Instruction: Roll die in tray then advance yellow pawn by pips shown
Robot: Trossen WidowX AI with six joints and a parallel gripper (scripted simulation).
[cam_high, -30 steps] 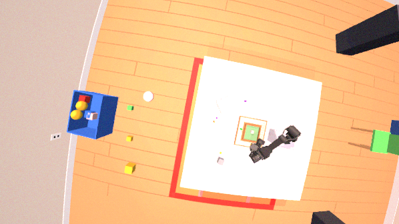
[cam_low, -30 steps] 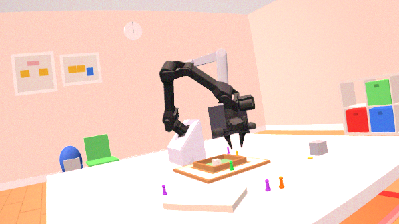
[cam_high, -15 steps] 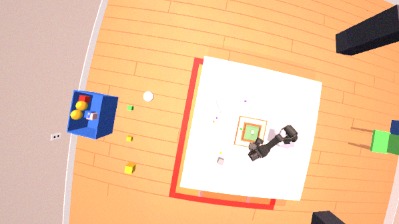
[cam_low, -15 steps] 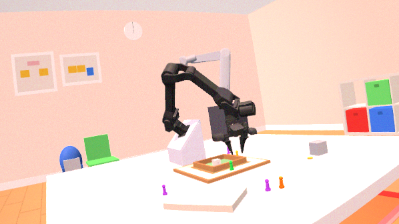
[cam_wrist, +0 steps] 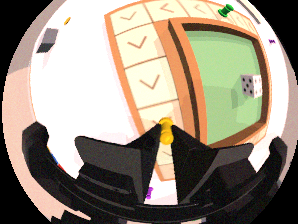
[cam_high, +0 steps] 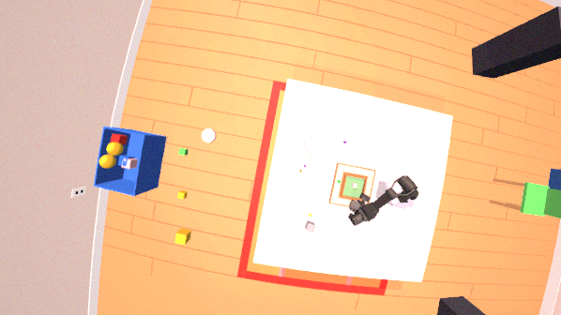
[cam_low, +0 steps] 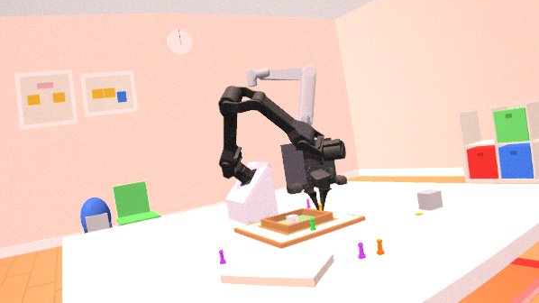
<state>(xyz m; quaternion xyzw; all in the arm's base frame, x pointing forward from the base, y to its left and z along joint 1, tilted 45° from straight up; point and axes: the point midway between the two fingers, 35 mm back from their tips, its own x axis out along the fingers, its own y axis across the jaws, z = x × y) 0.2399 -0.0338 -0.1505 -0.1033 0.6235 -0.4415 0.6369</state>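
Right now my gripper tip is 1 cm short of the green tray floor, 11 cm to the left of it and 1 cm above it. Round my gripper tip: yellow pawn: 1 cm above; then white die: 1 cm ahead, 13 cm to the right, 1 cm above; then green pawn: 12 cm ahead, 15 cm to the right, 1 cm above.
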